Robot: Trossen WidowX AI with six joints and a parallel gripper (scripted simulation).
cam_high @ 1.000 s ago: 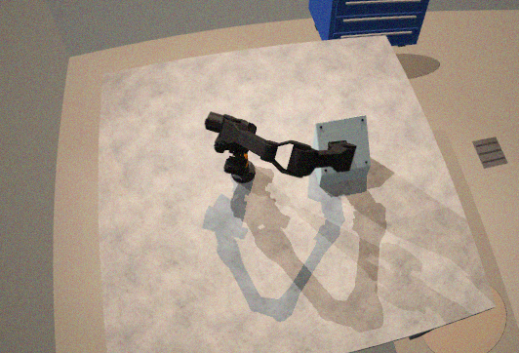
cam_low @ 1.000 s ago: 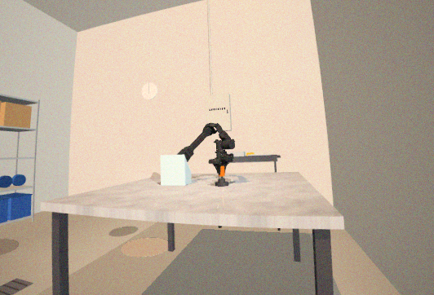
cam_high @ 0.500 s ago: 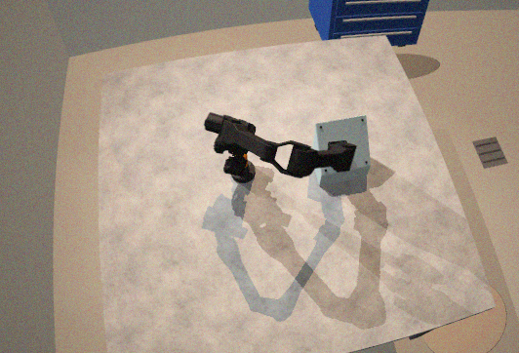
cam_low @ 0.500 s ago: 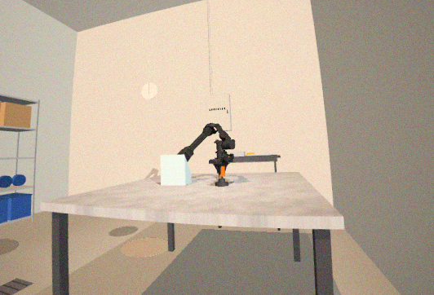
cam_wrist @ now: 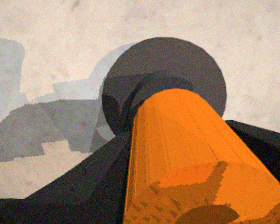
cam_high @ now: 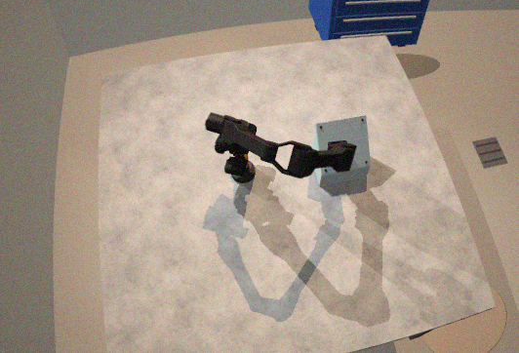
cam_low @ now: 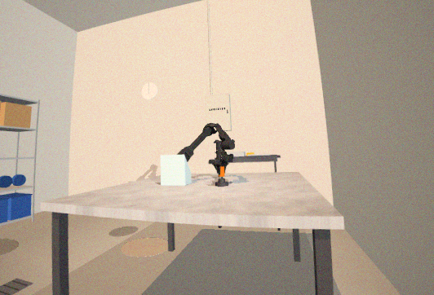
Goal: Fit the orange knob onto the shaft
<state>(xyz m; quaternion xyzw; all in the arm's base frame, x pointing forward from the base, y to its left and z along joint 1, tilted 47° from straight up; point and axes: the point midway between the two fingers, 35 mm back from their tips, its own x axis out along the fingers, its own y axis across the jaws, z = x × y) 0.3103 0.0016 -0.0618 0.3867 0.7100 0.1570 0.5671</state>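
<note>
Right now my gripper tip is 20 mm below the orange knob. The rest, counted from my gripper tip: round pedestal (40 mm below).
</note>
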